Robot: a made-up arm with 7 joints. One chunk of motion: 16 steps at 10 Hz.
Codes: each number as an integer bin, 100 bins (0 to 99) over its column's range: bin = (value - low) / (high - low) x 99, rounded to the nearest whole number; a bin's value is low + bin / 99 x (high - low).
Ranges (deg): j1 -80.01..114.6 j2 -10..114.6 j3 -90.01..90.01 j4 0..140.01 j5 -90.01..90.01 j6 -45.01..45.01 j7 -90.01..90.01
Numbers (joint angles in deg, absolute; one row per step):
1: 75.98 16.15 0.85 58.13 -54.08 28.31 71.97
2: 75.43 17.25 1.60 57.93 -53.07 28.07 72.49
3: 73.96 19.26 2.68 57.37 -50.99 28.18 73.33
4: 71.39 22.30 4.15 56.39 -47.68 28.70 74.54
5: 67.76 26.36 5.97 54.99 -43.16 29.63 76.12
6: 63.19 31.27 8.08 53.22 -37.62 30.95 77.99
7: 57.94 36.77 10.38 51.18 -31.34 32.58 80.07
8: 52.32 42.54 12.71 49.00 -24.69 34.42 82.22
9: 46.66 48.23 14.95 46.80 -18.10 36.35 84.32
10: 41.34 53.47 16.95 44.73 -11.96 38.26 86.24
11: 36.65 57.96 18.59 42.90 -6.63 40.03 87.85
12: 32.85 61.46 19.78 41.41 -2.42 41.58 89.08
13: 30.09 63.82 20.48 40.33 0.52 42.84 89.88
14: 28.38 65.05 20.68 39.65 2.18 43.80 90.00
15: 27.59 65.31 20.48 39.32 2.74 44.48 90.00
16: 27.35 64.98 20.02 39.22 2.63 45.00 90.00
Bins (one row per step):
1: 79 21 50 41 20 81 89
2: 79 22 50 41 20 80 89
3: 78 23 51 41 21 80 90
4: 77 26 52 40 23 81 90
5: 75 29 53 39 26 82 91
6: 73 33 54 38 29 84 92
7: 70 37 55 36 32 85 94
8: 67 42 56 35 36 87 95
9: 64 46 58 33 40 89 96
10: 62 50 59 32 43 92 97
11: 59 54 60 30 46 94 98
12: 57 57 60 29 48 95 98
13: 56 59 61 29 50 97 99
14: 55 60 61 28 51 98 99
15: 55 60 61 28 51 98 99
16: 55 60 61 28 51 99 99

